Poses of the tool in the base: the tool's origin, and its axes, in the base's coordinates. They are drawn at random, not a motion.
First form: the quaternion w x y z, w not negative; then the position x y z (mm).
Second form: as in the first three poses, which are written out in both.
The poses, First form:
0.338, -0.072, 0.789, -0.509, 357, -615, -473
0.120, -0.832, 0.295, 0.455, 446, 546, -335
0.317, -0.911, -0.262, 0.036, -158, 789, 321
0.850, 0.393, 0.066, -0.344, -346, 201, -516
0.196, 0.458, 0.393, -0.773, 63, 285, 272
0.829, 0.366, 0.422, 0.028, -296, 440, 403
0.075, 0.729, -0.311, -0.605, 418, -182, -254
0.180, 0.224, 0.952, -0.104, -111, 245, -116
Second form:
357, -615, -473, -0.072, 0.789, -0.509, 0.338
446, 546, -335, -0.832, 0.295, 0.455, 0.120
-158, 789, 321, -0.911, -0.262, 0.036, 0.317
-346, 201, -516, 0.393, 0.066, -0.344, 0.850
63, 285, 272, 0.458, 0.393, -0.773, 0.196
-296, 440, 403, 0.366, 0.422, 0.028, 0.829
418, -182, -254, 0.729, -0.311, -0.605, 0.075
-111, 245, -116, 0.224, 0.952, -0.104, 0.180

